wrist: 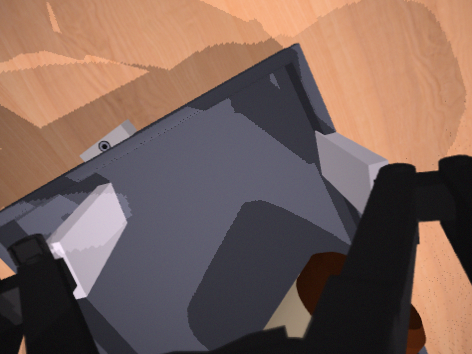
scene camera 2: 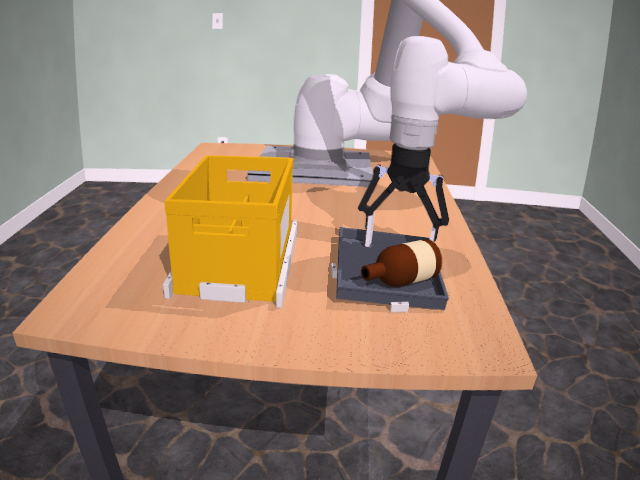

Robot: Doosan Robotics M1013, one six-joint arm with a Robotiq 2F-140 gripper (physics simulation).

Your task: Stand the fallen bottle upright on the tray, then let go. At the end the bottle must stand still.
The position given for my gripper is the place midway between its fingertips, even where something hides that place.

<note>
In view: my gripper [scene camera 2: 398, 249], a dark grey tray [scene camera 2: 352, 253], a brown bottle [scene camera 2: 398, 265] and a yellow crate [scene camera 2: 219, 231].
The dark grey tray is seen too in the wrist view [wrist: 225, 202]. My gripper also shows in the wrist view [wrist: 217, 178]. The wrist view does not show the yellow crate: it is out of frame.
</note>
